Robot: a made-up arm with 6 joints. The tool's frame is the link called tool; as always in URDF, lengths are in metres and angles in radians. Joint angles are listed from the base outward.
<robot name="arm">
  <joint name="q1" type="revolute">
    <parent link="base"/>
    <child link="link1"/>
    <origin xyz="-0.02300 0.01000 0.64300" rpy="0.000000 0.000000 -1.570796"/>
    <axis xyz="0 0 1"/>
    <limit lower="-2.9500" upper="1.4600"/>
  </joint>
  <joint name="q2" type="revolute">
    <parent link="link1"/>
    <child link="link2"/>
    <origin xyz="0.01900 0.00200 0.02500" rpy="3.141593 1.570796 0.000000"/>
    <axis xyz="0 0 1"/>
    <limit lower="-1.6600" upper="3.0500"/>
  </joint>
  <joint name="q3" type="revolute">
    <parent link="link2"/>
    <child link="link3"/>
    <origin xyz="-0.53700 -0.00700 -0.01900" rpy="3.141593 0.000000 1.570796"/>
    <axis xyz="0 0 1"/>
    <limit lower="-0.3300" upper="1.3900"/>
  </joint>
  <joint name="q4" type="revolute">
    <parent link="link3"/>
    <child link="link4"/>
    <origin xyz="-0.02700 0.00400 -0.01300" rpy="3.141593 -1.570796 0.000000"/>
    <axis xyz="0 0 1"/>
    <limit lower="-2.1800" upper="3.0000"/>
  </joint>
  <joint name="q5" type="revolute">
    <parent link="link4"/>
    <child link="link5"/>
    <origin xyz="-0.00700 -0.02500 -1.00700" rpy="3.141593 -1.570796 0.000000"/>
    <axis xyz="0 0 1"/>
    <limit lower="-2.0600" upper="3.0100"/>
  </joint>
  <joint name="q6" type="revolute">
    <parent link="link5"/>
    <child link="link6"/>
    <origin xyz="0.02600 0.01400 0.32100" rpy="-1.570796 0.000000 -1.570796"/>
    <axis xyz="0 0 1"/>
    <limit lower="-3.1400" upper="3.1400"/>
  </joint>
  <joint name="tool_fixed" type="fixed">
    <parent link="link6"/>
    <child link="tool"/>
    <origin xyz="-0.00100 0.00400 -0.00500" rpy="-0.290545 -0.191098 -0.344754"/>
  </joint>
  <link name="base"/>
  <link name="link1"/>
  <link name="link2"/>
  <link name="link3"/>
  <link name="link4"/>
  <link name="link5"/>
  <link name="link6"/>
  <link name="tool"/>
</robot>
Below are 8 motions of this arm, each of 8 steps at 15 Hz.
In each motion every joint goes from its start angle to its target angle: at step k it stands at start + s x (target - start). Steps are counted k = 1, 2, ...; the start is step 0. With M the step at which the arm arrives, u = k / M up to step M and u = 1 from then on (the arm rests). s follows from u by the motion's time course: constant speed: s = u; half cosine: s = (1 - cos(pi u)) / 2; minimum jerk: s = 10 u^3 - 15 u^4 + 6 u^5.
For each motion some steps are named. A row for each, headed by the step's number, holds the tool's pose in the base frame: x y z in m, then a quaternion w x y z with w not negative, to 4 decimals.
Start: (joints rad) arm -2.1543 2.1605 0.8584 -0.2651 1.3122 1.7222
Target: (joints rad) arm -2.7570 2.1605 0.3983 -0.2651 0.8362 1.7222
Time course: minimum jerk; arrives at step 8
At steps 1, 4, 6, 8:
1: -0.6120 -0.2975 -0.6815 0.5131 -0.7875 0.1880 -0.2850
4: -0.4923 0.0342 -0.6806 0.6008 -0.6123 0.2427 -0.4530
6: -0.3040 0.2255 -0.6406 0.6199 -0.4476 0.2442 -0.5965
8: -0.2462 0.2603 -0.6246 0.6169 -0.4032 0.2377 -0.6328

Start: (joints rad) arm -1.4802 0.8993 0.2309 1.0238 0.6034 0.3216
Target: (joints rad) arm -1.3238 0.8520 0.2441 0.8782 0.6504 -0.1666
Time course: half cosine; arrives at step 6
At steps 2, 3, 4, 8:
2: -0.0807 -1.3850 0.5586 0.6623 -0.5368 -0.4988 -0.1561
3: -0.0343 -1.3855 0.5717 0.6430 -0.5071 -0.5358 -0.2060
4: 0.0123 -1.3842 0.5845 0.6221 -0.4721 -0.5705 -0.2544
8: 0.0589 -1.3811 0.5971 0.5999 -0.4320 -0.6024 -0.3010

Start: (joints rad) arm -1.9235 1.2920 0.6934 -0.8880 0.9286 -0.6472
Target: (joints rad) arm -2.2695 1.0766 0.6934 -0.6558 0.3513 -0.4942
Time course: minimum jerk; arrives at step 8
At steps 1, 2, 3, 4, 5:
1: -0.6224 -1.0675 0.0049 0.4773 0.3087 0.5373 0.6230
2: -0.6649 -1.0589 0.0315 0.4706 0.3101 0.5317 0.6322
3: -0.7476 -1.0362 0.0847 0.4566 0.3139 0.5200 0.6501
4: -0.8533 -0.9948 0.1564 0.4370 0.3211 0.5026 0.6732
5: -0.9545 -0.9405 0.2305 0.4166 0.3305 0.4825 0.6960

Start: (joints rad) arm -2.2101 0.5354 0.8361 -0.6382 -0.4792 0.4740
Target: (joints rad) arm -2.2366 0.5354 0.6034 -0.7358 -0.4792 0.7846
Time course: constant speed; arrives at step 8
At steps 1, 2, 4, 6, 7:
1: -1.0120 -0.8869 1.1881 0.1502 -0.5373 -0.4182 -0.7168
2: -1.0141 -0.8868 1.1553 0.1618 -0.5373 -0.4081 -0.7201
4: -1.0164 -0.8841 1.0897 0.1850 -0.5364 -0.3885 -0.7260
6: -1.0160 -0.8783 1.0242 0.2085 -0.5344 -0.3696 -0.7310
7: -1.0149 -0.8741 0.9915 0.2203 -0.5329 -0.3605 -0.7332

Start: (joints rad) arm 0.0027 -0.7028 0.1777 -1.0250 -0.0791 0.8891
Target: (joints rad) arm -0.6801 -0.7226 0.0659 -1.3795 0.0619 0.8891
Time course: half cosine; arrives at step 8
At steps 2, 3, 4, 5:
2: 0.5027 -0.1785 1.6596 0.2854 0.1613 -0.9132 -0.2422
3: 0.4941 -0.2207 1.6415 0.2695 0.1323 -0.9127 -0.2774
4: 0.4788 -0.2705 1.6208 0.2467 0.0981 -0.9102 -0.3180
5: 0.4579 -0.3194 1.6007 0.2197 0.0639 -0.9055 -0.3573

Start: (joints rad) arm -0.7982 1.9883 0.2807 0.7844 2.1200 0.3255
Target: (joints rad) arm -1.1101 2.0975 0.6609 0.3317 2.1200 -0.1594
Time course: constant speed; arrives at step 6
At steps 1, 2, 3, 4, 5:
1: 0.1339 -0.5977 -0.6348 0.4218 -0.0732 -0.8773 -0.2169
2: 0.1070 -0.6314 -0.6380 0.3947 -0.1011 -0.8782 -0.2505
3: 0.0775 -0.6619 -0.6406 0.3633 -0.1272 -0.8787 -0.2822
4: 0.0460 -0.6891 -0.6430 0.3278 -0.1514 -0.8790 -0.3115
5: 0.0127 -0.7131 -0.6452 0.2885 -0.1737 -0.8789 -0.3378

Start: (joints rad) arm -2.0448 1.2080 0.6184 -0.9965 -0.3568 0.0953
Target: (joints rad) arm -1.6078 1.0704 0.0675 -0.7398 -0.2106 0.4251
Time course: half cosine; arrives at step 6
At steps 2, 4, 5, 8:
2: -0.5872 -0.9541 0.0146 0.0523 -0.1270 -0.2228 -0.9651
4: -0.3689 -0.8641 -0.0446 0.2751 -0.1612 -0.1536 -0.9353
5: -0.3042 -0.8166 -0.0577 0.3579 -0.1710 -0.1318 -0.9085
8: -0.2828 -0.7978 -0.0614 0.3880 -0.1741 -0.1243 -0.8965

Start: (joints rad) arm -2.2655 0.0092 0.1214 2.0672 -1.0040 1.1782
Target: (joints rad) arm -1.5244 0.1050 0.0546 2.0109 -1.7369 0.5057
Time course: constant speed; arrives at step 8
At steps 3, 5, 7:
3: -0.3397 -0.9746 1.5339 0.4749 -0.4206 0.7649 -0.1119
5: -0.1602 -1.0441 1.4918 0.4317 -0.5023 0.7319 -0.1600
7: 0.0338 -1.0791 1.4491 0.3850 -0.5759 0.6912 -0.2060

